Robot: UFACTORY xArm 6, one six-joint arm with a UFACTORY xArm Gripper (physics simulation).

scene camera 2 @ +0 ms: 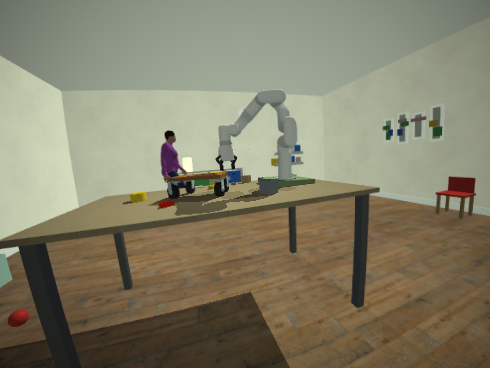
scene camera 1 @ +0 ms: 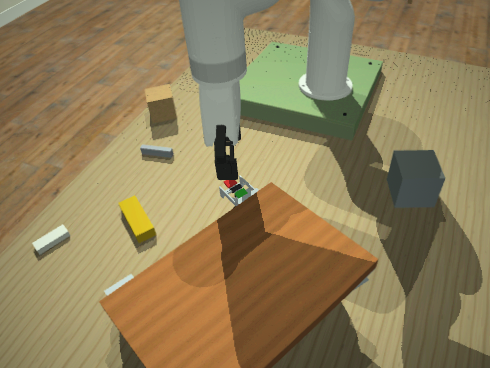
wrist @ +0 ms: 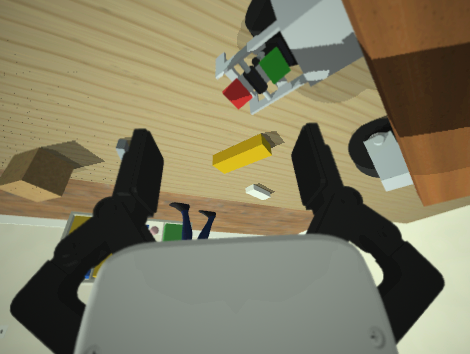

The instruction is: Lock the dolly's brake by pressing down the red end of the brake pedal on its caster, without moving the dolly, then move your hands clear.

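Frame: origin at the arm's base, x back, y right, z up, level; millimetres.
Seen in the pictures: gripper, fingertip midpoint: [scene camera 2: 227, 170] [scene camera 1: 230, 158] [wrist: 227, 141]; arm's base, origin of the base link: [scene camera 2: 284, 178] [scene camera 1: 325, 86].
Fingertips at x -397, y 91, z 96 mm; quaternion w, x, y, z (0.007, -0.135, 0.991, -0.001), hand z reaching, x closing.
Note:
Offsets run from my fingertips to a thing's top centre. "pt": to the spot under its first point.
The dolly has an orange-brown wooden deck [scene camera 1: 300, 260] [scene camera 2: 197, 176] [wrist: 425, 90] on casters with black wheels. The brake pedal sticks out from the caster at the deck's far corner in scene camera 1. Its red end {pt dx -12, dy -1, dz -46 mm} [scene camera 1: 230, 183] [wrist: 237, 93] points away from the deck, and its green end {pt dx -28, dy -25, dz -47 mm} [scene camera 1: 241, 193] [wrist: 275, 65] lies nearer the deck. My gripper [scene camera 1: 227, 172] [scene camera 2: 226, 167] [wrist: 227, 141] is open and empty. It points down close above the pedal in scene camera 1, and its near finger hides part of the pedal's surroundings. Contact with the pedal cannot be told.
A yellow block {dx -69, dy +169, dz -113 mm} [scene camera 1: 137, 219] [wrist: 242, 153], a white block {dx -155, dy +306, dz -122 mm} [scene camera 1: 51, 240] [wrist: 259, 191], a small grey bar {dx +114, dy +220, dz -116 mm} [scene camera 1: 157, 152] and a tan block {dx +254, dy +275, dz -74 mm} [scene camera 1: 161, 105] [wrist: 37, 172] lie on the table. A dark grey block {dx +131, dy -303, dz -60 mm} [scene camera 1: 416, 179] [scene camera 2: 268, 186] stands across from them. A person [scene camera 2: 170, 155] stands behind the table.

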